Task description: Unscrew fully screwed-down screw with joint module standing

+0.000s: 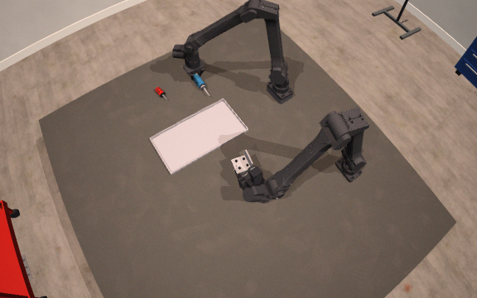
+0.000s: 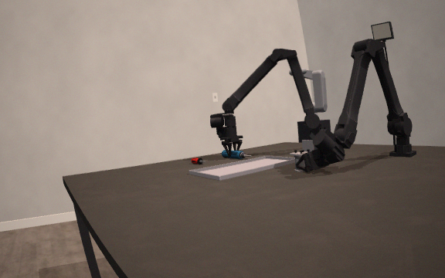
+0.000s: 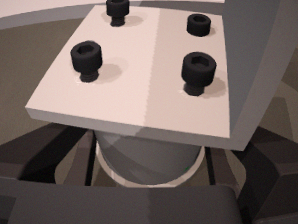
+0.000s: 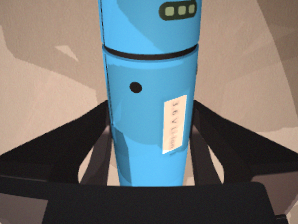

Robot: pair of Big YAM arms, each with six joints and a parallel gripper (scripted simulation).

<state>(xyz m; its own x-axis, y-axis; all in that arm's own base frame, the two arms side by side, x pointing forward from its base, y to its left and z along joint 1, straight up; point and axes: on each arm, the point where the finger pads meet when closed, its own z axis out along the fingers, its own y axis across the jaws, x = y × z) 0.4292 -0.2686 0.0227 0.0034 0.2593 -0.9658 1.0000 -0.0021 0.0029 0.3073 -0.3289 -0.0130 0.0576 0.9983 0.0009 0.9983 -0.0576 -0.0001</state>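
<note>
The white bracket plate is 5 cm above my left hand. The rest, counted from my left hand: red tool 58 cm to the right, 9 cm ahead, 1 cm below; flat white tray 26 cm to the right, 6 cm ahead, 2 cm below.
</note>
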